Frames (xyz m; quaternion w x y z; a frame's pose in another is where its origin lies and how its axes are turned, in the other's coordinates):
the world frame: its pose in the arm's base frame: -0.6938 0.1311 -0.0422 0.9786 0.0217 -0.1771 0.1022
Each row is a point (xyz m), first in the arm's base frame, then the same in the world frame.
Working: the arm's base frame: its pose in the world frame: 0.6254 -0.2721 -0.1876 0.9786 -0.0217 0.1771 -0.1022

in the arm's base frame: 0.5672 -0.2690 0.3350
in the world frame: 1.2110 -0.6509 -0.0469
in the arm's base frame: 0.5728 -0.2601 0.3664
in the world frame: 1.2289 -0.6432 -0.0201
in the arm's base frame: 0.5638 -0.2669 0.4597
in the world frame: 1.2521 -0.6474 0.0709
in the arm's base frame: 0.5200 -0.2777 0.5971
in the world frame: 1.2581 -0.6480 0.2154
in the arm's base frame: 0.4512 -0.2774 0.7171
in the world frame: 1.2372 -0.6327 0.3513
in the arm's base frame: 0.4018 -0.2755 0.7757
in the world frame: 1.2129 -0.6202 0.4229
